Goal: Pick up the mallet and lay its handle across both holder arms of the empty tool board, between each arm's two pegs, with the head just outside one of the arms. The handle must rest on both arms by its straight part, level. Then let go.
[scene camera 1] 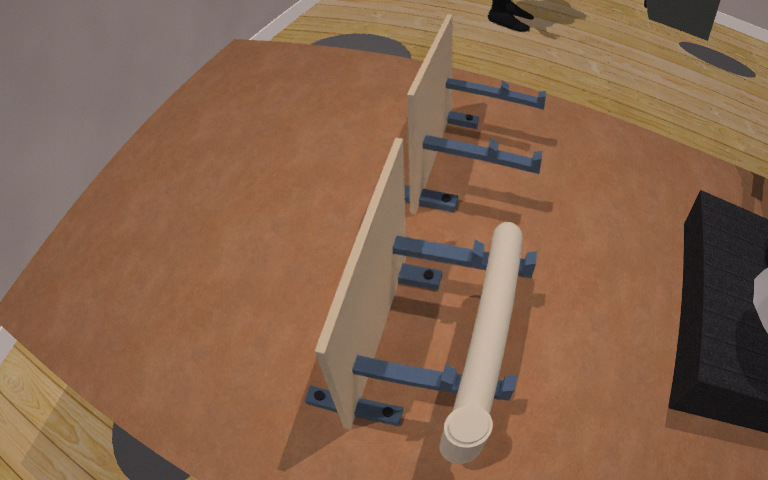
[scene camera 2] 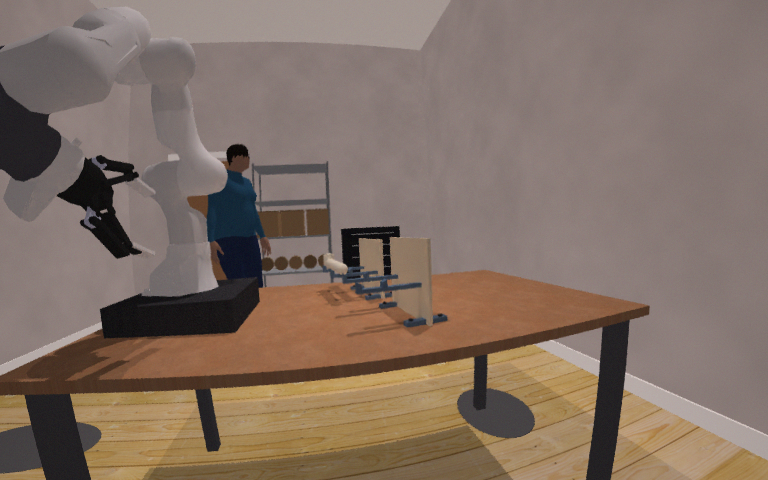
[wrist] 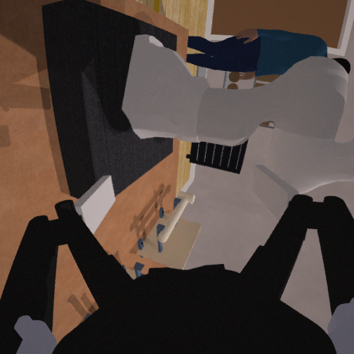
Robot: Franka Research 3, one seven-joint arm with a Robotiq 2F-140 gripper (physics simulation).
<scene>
The gripper shows in scene camera 2 and in the wrist view; in scene camera 1 it is out of frame. The same spot on the gripper: [scene camera 2: 106,228] is [wrist: 52,316].
</scene>
